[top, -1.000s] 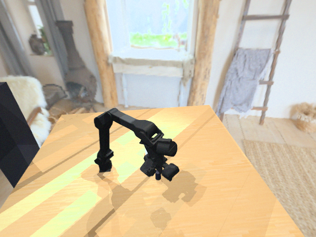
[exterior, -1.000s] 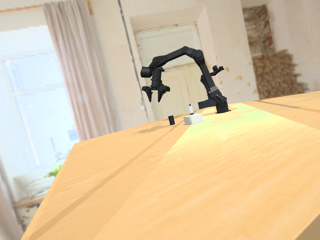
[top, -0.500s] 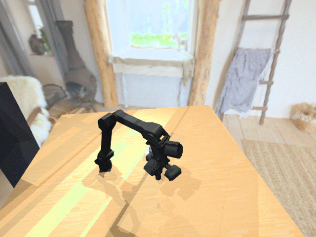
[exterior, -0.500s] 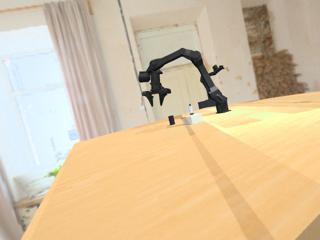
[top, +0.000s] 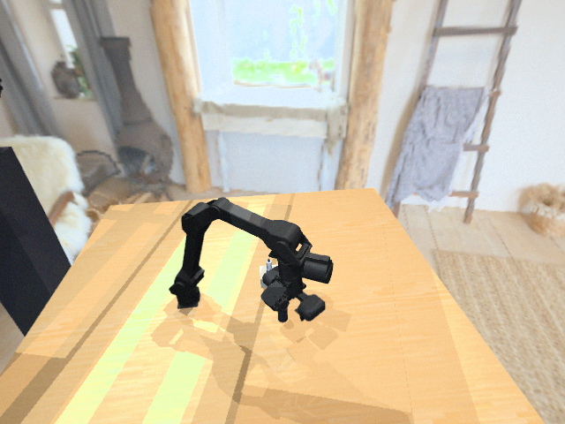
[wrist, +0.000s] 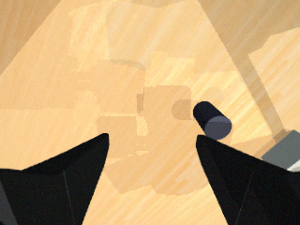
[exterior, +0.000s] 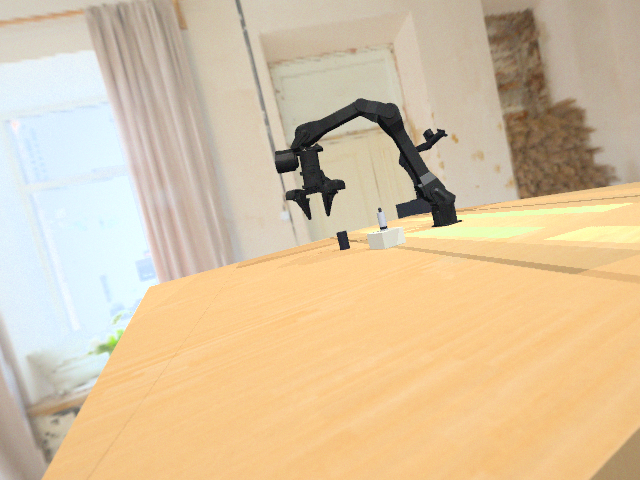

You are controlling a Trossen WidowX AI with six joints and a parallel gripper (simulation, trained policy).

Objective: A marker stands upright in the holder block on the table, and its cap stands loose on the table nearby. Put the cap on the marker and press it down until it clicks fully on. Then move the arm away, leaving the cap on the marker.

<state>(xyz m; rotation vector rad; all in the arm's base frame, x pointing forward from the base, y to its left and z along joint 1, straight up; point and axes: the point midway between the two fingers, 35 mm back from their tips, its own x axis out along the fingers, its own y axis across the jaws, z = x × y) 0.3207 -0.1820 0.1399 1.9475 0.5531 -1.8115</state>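
Right now the dark cap is 8 cm below my gripper tip, 7 cm to the left of it and 3 cm behind it. Round my gripper tip: white holder block (24 cm to the left, 9 cm below, 5 cm behind).
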